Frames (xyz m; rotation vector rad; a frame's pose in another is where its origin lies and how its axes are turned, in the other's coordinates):
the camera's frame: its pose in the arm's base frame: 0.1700 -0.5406 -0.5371 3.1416 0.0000 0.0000
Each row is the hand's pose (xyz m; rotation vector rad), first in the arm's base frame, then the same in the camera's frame.
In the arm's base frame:
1: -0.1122 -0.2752 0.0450 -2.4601 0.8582 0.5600
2: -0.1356 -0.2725 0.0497 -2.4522 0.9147 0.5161
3: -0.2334 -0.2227 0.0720 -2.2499 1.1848 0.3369
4: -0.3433 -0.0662 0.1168 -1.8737 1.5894 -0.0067
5: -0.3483 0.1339 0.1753 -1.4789 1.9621 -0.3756
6: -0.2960 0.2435 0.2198 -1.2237 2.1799 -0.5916
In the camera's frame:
1: -0.2822 -0.2654 -0.5821 0.4890 -0.4230 0.6483
2: -0.3056 -0.2681 -0.5868 0.4869 -0.3901 0.6913
3: -0.4034 -0.3179 -0.6091 0.6008 -0.2661 0.9359
4: -0.5133 -0.4744 -0.6539 0.7424 0.0057 1.3478
5: -0.5183 -0.6745 -0.7124 0.7583 0.3367 1.7590
6: -0.4660 -0.7841 -0.7569 0.6962 0.5445 2.0064

